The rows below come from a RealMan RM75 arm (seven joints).
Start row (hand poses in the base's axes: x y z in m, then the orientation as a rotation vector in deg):
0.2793 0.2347 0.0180 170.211 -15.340 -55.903
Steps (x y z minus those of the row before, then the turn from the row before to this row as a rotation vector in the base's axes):
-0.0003 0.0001 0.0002 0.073 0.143 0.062
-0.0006 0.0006 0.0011 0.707 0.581 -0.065
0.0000 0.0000 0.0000 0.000 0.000 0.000
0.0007 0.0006 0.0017 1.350 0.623 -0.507
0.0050 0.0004 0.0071 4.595 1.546 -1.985
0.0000 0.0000 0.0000 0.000 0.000 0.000
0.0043 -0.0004 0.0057 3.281 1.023 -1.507
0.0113 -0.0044 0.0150 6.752 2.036 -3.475
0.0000 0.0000 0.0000 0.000 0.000 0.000
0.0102 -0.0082 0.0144 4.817 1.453 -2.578
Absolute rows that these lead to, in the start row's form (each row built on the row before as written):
0.2790 0.2348 0.0182 170.185 -15.215 -56.137
0.2784 0.2354 0.0193 -169.569 14.935 56.985
0.2784 0.2354 0.0193 -169.569 14.935 56.985
0.2791 0.2360 0.0210 -167.884 14.903 57.633
0.2841 0.2364 0.0281 -162.285 15.126 58.835
0.2841 0.2364 0.0281 -162.285 15.126 58.835
0.2884 0.2360 0.0338 -158.289 15.377 59.464
0.2997 0.2316 0.0488 -149.956 16.303 60.348
0.2997 0.2316 0.0488 -149.956 16.303 60.348
0.3099 0.2234 0.0632 -143.985 17.011 60.775

